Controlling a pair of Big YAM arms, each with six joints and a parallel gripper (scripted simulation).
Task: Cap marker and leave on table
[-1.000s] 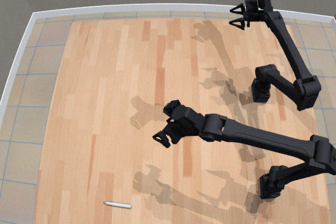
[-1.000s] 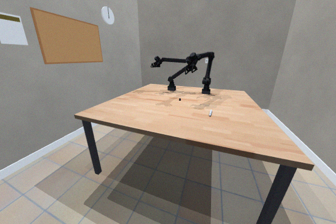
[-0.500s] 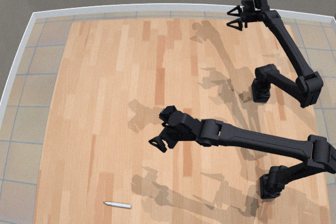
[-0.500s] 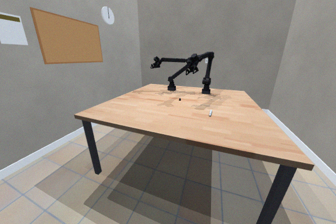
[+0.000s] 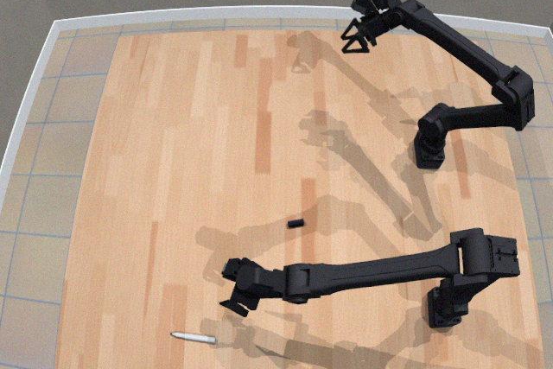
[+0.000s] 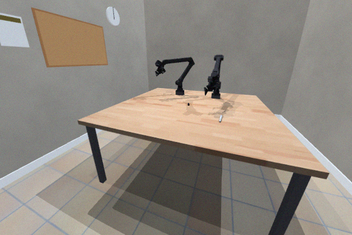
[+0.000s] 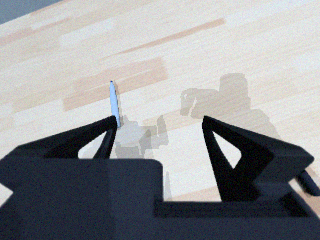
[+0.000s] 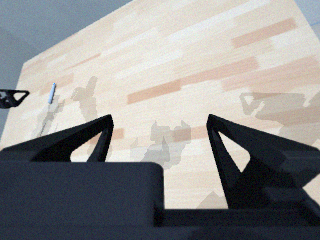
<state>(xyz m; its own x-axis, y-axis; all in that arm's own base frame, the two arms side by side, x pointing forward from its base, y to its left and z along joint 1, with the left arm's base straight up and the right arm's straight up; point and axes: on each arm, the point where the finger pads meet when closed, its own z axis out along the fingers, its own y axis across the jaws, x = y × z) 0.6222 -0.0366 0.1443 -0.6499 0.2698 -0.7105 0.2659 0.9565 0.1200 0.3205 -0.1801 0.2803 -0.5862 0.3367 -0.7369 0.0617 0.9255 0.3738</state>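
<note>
The black cap lies 440 mm to the left of my right hand, 320 mm below it and 130 mm ahead of it. Also, from my right hand: white marker (820 mm to the left, 430 mm ahead, 320 mm below).
</note>
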